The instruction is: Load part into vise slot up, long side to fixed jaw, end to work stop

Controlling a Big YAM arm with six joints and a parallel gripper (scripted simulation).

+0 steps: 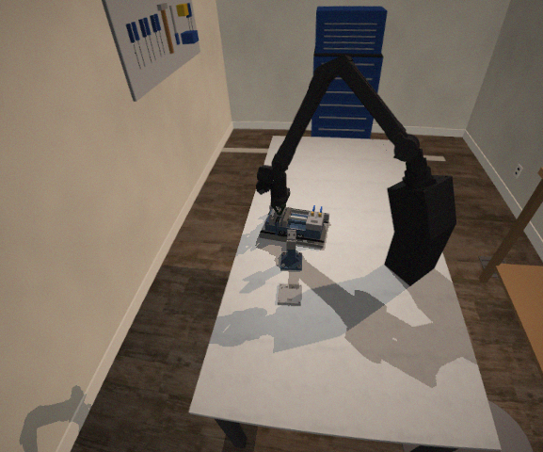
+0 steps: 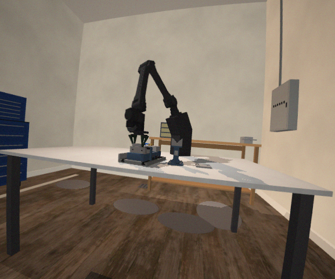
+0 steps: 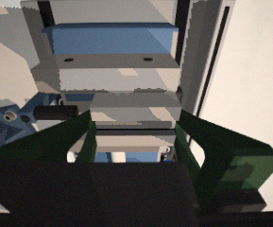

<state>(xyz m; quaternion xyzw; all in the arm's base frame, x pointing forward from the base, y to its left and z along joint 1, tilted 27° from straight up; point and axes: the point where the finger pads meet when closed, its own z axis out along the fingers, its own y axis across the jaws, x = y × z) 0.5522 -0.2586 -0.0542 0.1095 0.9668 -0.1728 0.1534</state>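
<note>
My gripper is now right at the part. Round my hand: moving jaw: 30 mm to the left, 30 mm behind, 20 mm below; fixed jaw: 30 mm ahead, 20 mm below, 10 mm to the left; work stop rod: 60 mm to the left, 20 mm ahead, 10 mm below.
</note>
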